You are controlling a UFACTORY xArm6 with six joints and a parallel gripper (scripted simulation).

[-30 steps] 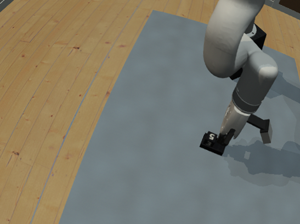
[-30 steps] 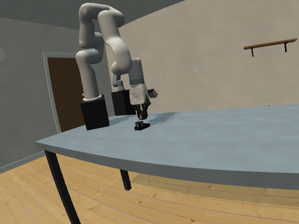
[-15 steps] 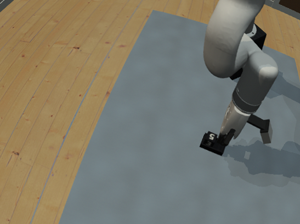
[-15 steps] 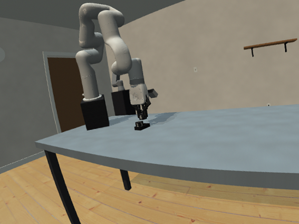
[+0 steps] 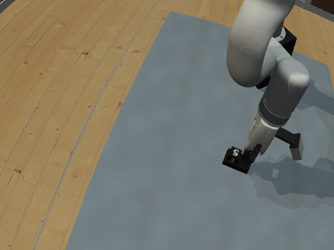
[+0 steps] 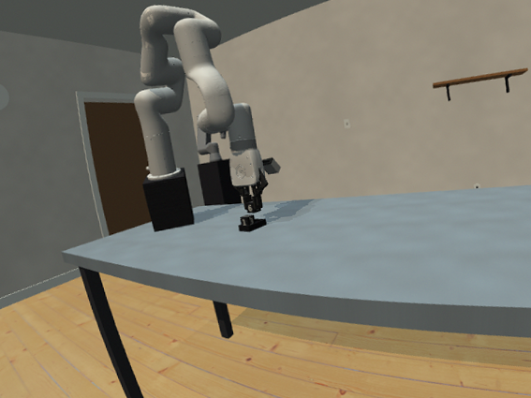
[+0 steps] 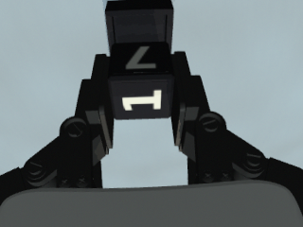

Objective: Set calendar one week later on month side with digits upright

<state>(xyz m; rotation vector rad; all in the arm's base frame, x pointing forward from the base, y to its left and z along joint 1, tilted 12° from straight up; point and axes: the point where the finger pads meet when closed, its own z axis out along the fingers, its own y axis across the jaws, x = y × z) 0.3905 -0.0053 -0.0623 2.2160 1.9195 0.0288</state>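
My hand is 6 cm above the black tray and 2 cm to the left of it.
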